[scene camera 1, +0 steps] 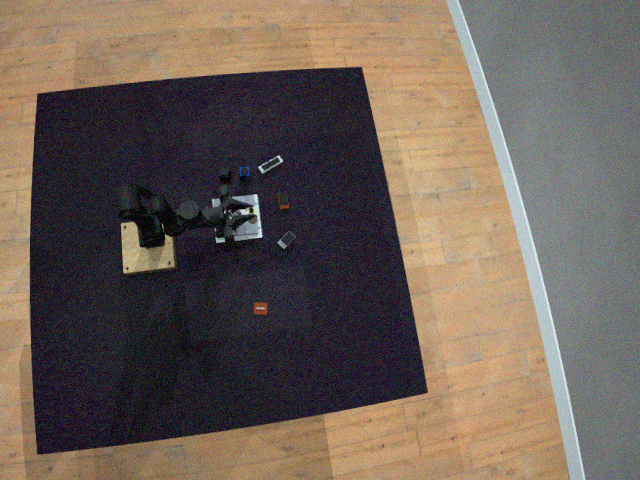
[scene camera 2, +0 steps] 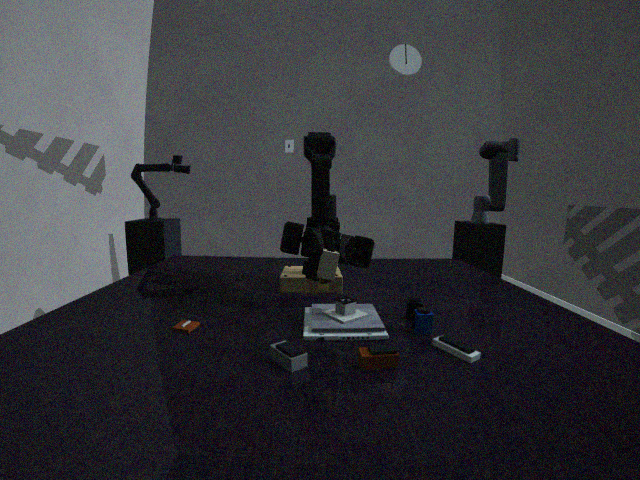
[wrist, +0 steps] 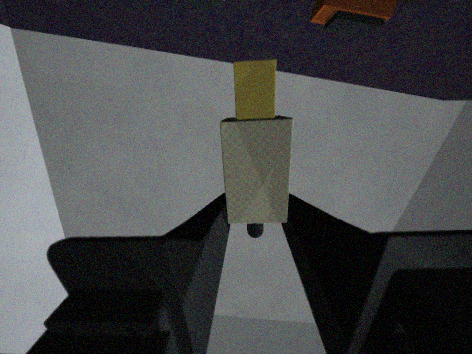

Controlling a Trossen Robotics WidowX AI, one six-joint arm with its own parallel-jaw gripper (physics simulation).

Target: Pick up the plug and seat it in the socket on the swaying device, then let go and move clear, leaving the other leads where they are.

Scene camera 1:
my gripper: 254, 210
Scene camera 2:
my gripper: 331, 252
device plate: 345, 315
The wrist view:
my gripper: 254, 198
cream plug: 256, 145, held by my gripper
orange-and-black lead: 354, 25, on the table
